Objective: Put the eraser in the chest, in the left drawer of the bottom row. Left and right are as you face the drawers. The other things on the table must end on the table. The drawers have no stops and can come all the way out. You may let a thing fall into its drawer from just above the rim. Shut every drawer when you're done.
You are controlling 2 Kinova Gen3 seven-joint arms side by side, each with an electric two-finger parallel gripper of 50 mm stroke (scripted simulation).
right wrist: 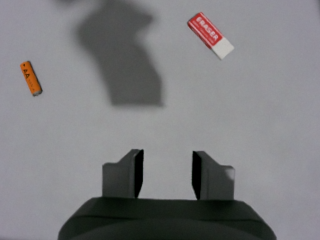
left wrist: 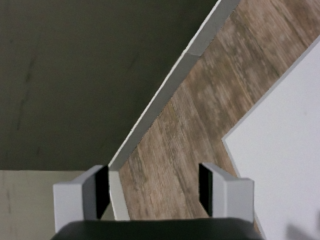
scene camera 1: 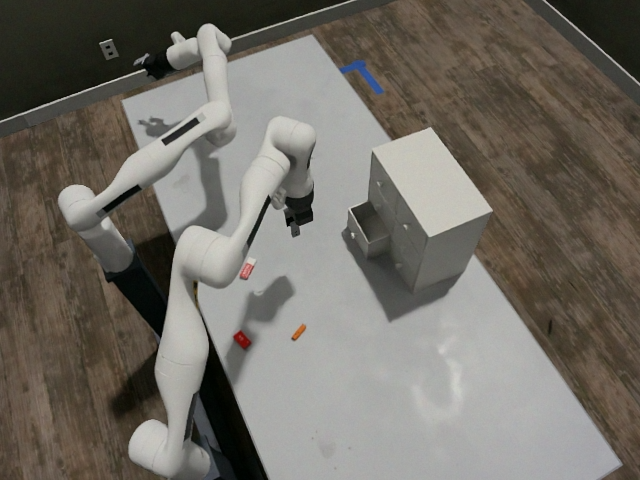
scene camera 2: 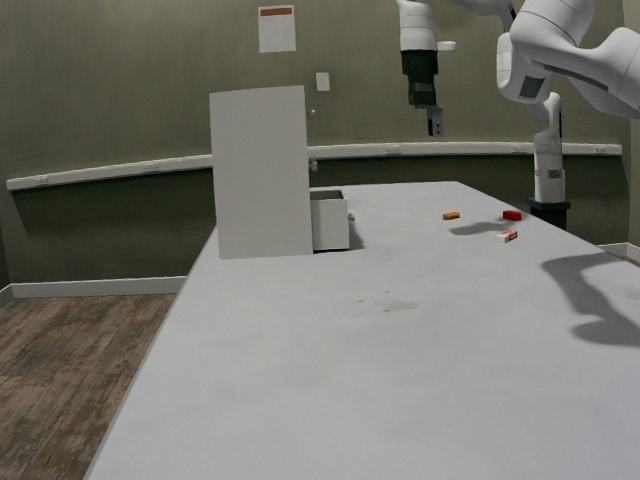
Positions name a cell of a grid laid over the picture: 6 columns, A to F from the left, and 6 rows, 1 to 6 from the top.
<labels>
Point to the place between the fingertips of the left gripper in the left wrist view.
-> C5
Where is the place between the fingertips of the right gripper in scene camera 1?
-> C3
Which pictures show the right gripper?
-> The right wrist view, scene camera 1 and scene camera 2 only.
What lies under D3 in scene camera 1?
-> A drawer.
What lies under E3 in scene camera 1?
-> A white chest.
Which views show the white chest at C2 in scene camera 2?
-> Scene camera 1 and scene camera 2 only.
</labels>
